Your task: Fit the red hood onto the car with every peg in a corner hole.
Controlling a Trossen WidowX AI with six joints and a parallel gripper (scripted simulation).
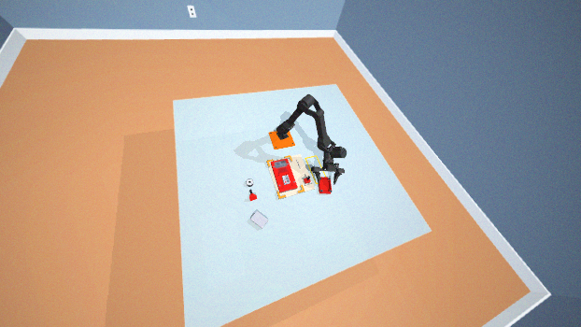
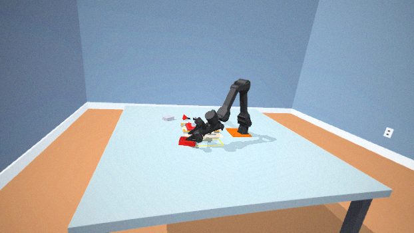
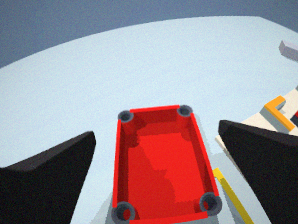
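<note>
The red hood lies 10 mm behind my gripper tip and 30 mm below it. Also, from my gripper tip: grey engine block (140 mm behind, 190 mm to the right, 20 mm below); small wheel (220 mm behind, 380 mm to the right, 30 mm below).
</note>
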